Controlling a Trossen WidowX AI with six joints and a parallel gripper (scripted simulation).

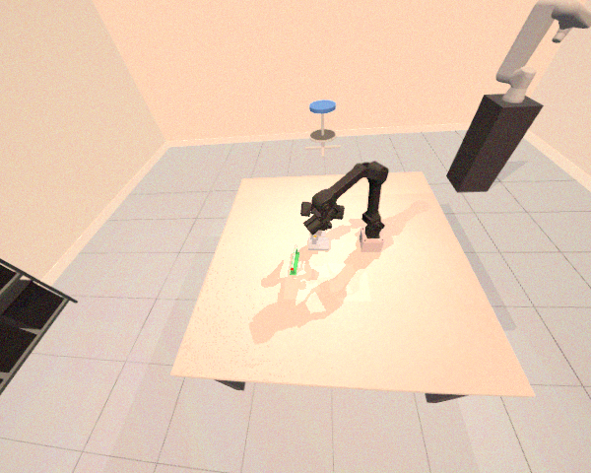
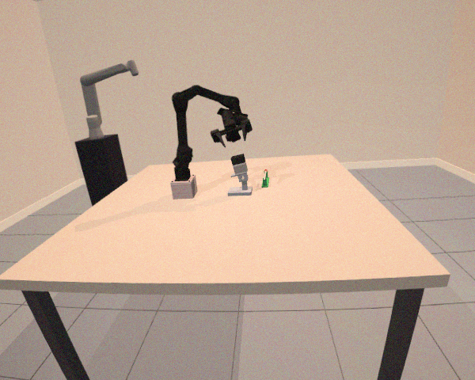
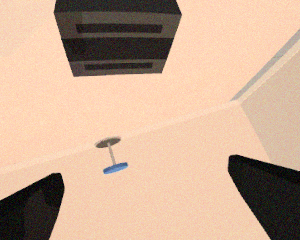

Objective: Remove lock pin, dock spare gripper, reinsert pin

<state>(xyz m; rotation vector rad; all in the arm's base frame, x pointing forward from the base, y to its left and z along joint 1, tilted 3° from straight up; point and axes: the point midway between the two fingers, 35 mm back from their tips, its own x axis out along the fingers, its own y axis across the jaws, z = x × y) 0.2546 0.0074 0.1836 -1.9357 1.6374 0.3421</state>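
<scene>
Right now the green cradle is 220 mm below my gripper tip, 150 mm to the left of it and 130 mm ahead of it. From my gripper tip the other things lie so: mount (190 mm below, 20 mm to the left, 10 mm ahead); then spare gripper (120 mm below, 20 mm to the left, 10 mm ahead).
</scene>
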